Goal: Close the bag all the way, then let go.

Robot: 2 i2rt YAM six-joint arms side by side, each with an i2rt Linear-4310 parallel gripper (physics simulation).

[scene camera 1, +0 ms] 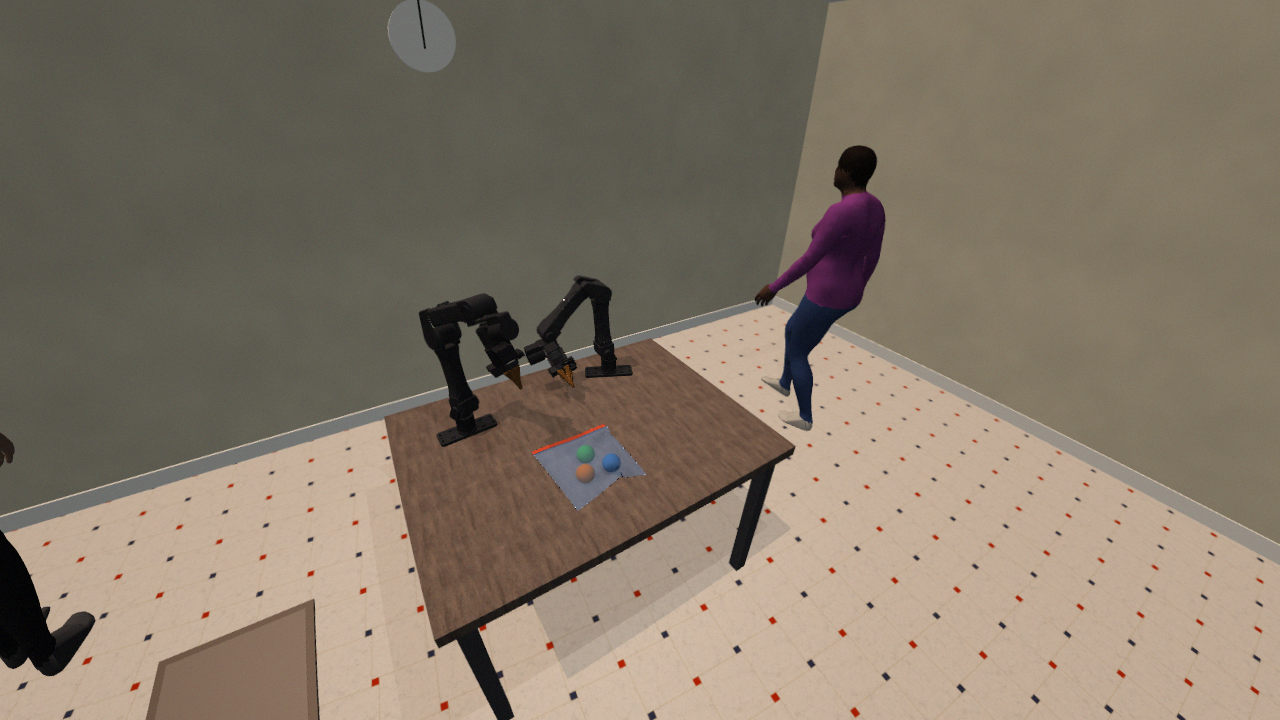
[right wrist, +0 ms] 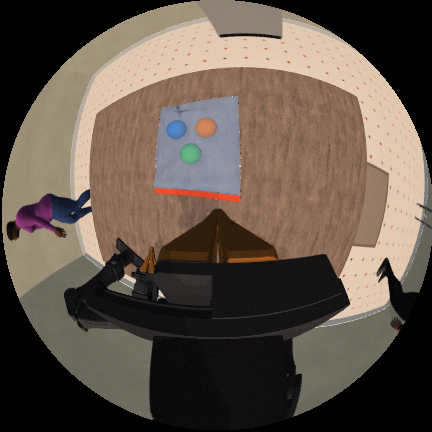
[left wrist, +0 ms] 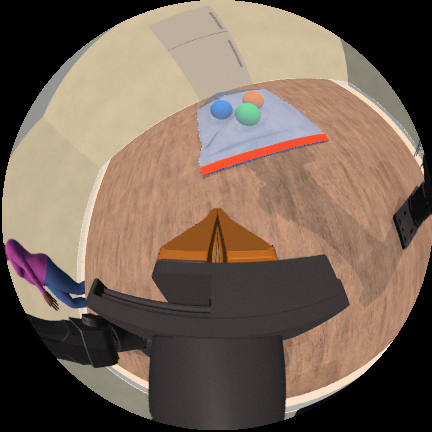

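Observation:
A translucent blue-grey bag [scene camera 1: 559, 465] [left wrist: 267, 125] [right wrist: 225, 150] lies flat on the table. Its red strip [scene camera 1: 570, 439] [left wrist: 265, 154] [right wrist: 197, 193] runs along the edge nearest the arms. A green ball [scene camera 1: 585, 453] [left wrist: 248, 114] [right wrist: 190, 153], an orange ball [scene camera 1: 584, 472] [left wrist: 253, 100] [right wrist: 206, 127] and a blue ball [scene camera 1: 610, 462] [left wrist: 221, 109] [right wrist: 176, 129] show in the bag. My left gripper [scene camera 1: 571, 385] [left wrist: 216, 214] is shut and empty, above the table behind the strip. My right gripper [scene camera 1: 520, 387] [right wrist: 217, 214] is shut and empty, also above the table, apart from the bag.
The wooden table [scene camera 1: 716, 429] [left wrist: 150, 175] [right wrist: 310, 150] bears both arm bases. In scene camera 1 the two grippers hang near each other at the table's back side. A person in a purple top [scene camera 1: 845, 246] [left wrist: 27, 260] [right wrist: 35, 212] stands beyond the table.

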